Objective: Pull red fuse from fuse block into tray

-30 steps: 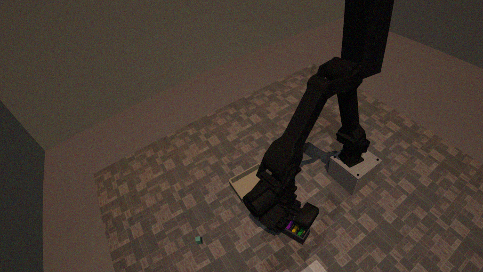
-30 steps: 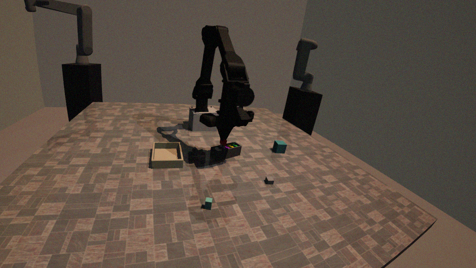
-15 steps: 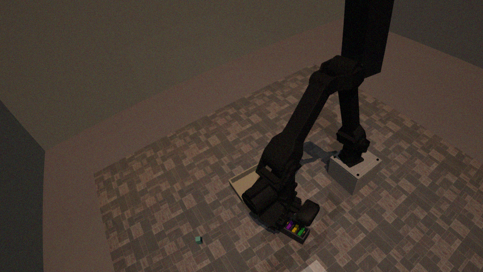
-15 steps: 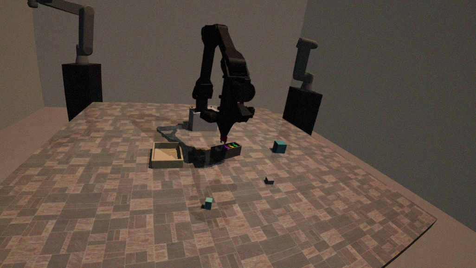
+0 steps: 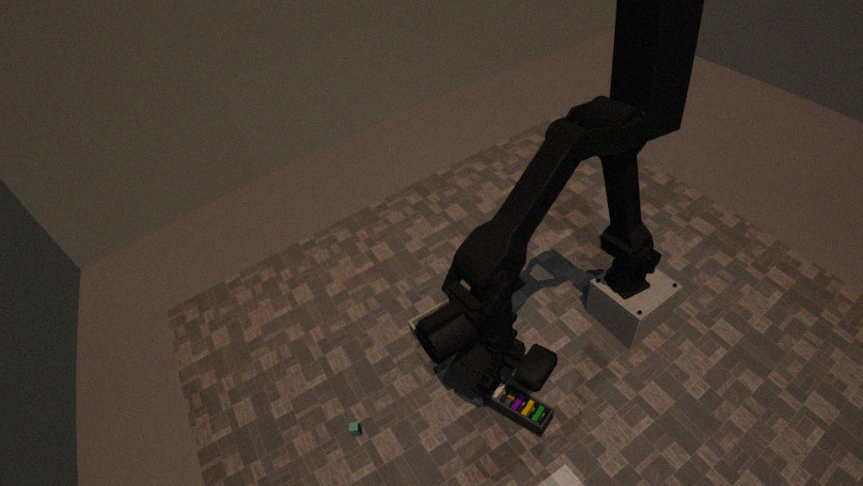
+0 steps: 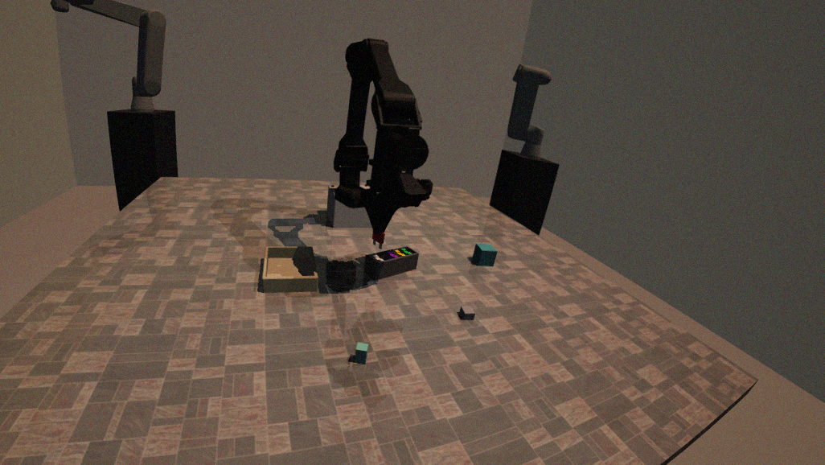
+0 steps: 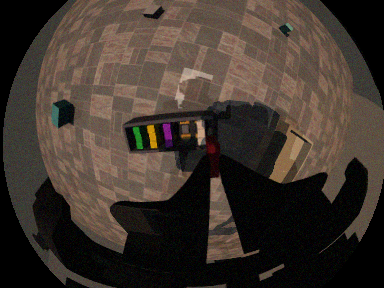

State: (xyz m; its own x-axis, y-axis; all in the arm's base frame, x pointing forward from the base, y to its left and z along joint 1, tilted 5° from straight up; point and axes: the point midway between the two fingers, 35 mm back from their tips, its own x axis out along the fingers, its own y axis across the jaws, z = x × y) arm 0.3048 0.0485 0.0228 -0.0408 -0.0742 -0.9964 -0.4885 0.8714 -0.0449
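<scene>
The beige tray lies 2 cm ahead of my gripper tip, 17 cm to the right of it and 9 cm below it. The rest, counted from my gripper tip: teal cube (8 cm behind, 29 cm to the left, 7 cm below); then red fuse (1 cm below).
</scene>
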